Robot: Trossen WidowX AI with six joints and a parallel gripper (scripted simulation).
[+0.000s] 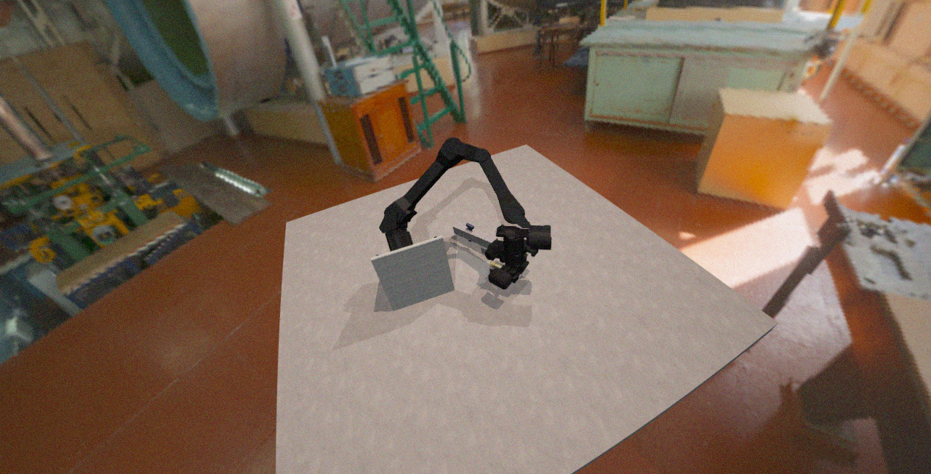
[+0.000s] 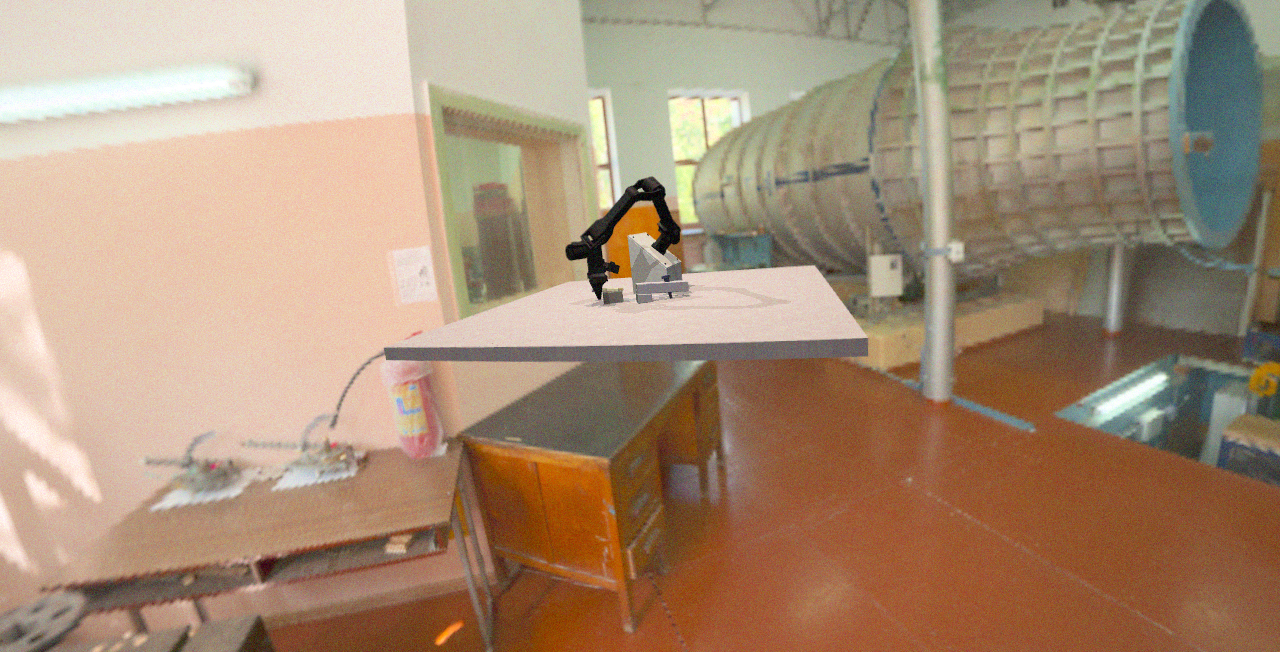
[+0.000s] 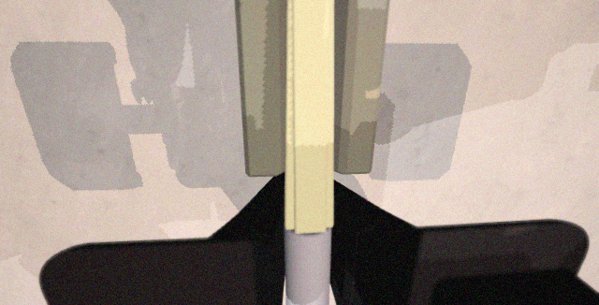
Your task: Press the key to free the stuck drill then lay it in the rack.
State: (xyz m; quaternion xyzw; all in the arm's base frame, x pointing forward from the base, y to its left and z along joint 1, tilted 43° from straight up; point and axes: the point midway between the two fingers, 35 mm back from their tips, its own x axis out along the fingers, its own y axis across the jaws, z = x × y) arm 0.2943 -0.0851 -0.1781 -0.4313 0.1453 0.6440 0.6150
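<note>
Right now my gripper tip is 4 cm to the right of the drill, 3 cm below it and 1 cm past it. The rest, counted from my gripper tip: rack 5 cm to the left, 2 cm behind; then dark key 25 cm to the left, 4 cm above, 2 cm behind; then grey housing 23 cm to the left, 2 cm above, 1 cm behind.
</note>
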